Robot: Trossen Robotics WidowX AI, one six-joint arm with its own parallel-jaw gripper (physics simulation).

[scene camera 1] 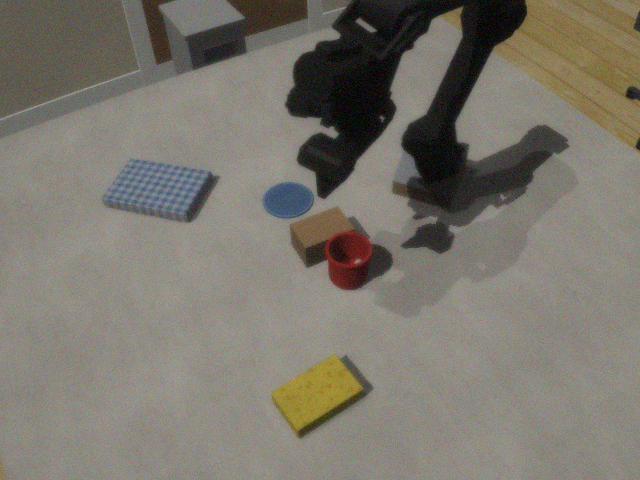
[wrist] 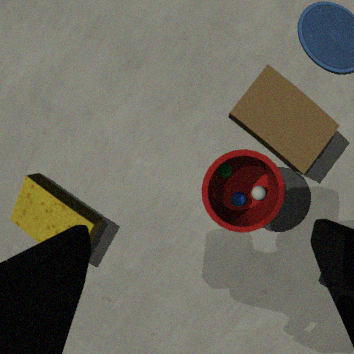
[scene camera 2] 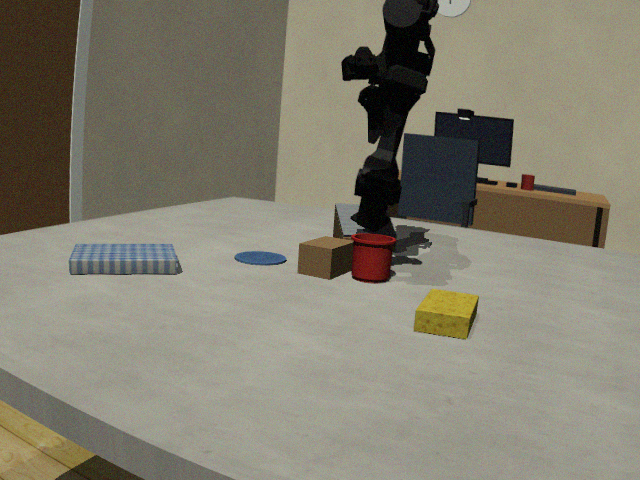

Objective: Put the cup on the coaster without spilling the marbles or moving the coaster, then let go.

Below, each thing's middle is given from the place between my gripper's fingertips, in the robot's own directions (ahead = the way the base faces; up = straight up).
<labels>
Right now the red cup point(scene camera 1: 342, 249) is 19 cm below my hand, 3 cm behind it and 1 cm to the right of it. From my hand the other things lie so: blue coaster point(scene camera 1: 286, 200) (23 cm below, 22 cm to the right, 3 cm ahead); yellow sponge point(scene camera 1: 317, 395) (21 cm below, 19 cm to the left, 8 cm ahead); brown block point(scene camera 1: 309, 236) (20 cm below, 9 cm to the right).
</labels>
